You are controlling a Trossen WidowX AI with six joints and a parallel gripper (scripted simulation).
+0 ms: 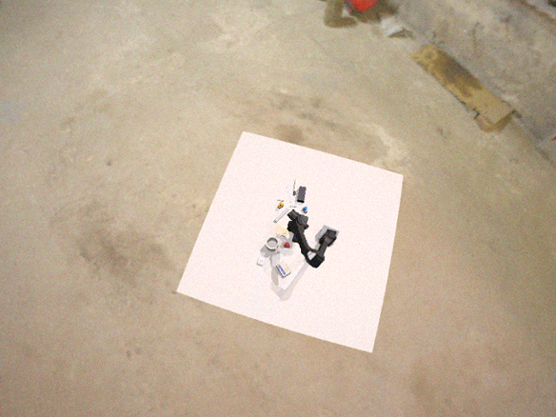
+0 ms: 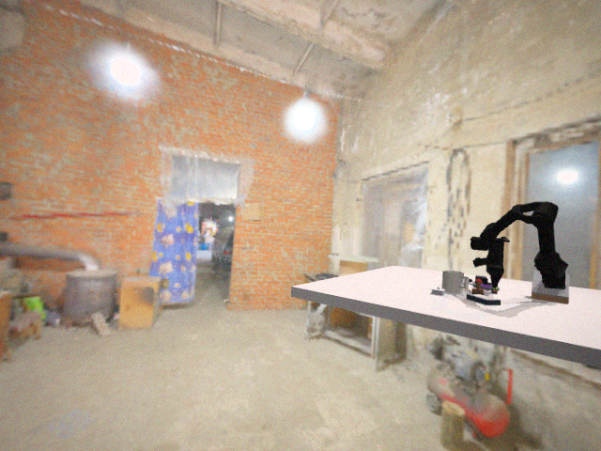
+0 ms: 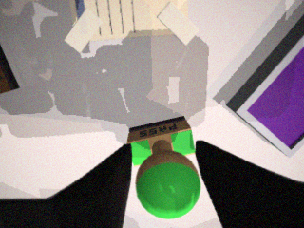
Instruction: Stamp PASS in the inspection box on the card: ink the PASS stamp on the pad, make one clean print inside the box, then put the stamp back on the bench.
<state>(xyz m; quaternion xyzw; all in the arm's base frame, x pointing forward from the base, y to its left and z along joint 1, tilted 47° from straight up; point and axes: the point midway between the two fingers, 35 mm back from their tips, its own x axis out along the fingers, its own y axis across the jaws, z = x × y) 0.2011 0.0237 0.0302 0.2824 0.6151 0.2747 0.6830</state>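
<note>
Now: gripper tip 4 cm short of the purple ink pad, 10 cm to the left of it and 2 cm above it. From my gripper tip the other things lie so: pass stamp right at my gripper tip; then cream card 11 cm ahead, 2 cm to the left, 3 cm below; then red stamp 5 cm ahead, 11 cm to the left, 1 cm below.
</note>
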